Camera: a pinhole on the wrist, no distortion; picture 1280 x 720 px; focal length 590.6 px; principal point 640.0 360.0 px. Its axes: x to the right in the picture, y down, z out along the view. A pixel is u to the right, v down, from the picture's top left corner.
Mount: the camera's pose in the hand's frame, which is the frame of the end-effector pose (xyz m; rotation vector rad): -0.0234 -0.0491 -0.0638 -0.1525 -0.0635 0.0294
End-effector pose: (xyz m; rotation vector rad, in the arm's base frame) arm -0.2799 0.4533 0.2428 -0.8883 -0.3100 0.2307
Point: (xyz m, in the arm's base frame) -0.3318 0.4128 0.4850
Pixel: outside the picture
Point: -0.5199 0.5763 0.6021
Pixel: 534.7 75.1
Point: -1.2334 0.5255 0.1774
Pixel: outside the picture
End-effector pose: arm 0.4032 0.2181 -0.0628 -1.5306 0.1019 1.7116
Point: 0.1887 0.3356 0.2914
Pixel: 316.9 196.3
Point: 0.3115 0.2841 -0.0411
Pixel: 783.1 433.7
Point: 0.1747 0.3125 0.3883
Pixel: 203.3 178.3
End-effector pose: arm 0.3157 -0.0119 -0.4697 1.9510 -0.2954 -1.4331
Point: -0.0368 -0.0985 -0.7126
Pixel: 846.7 97.6
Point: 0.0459 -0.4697 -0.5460
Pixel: 950.9 582.4
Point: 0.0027 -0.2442 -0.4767
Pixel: 736.4 464.7
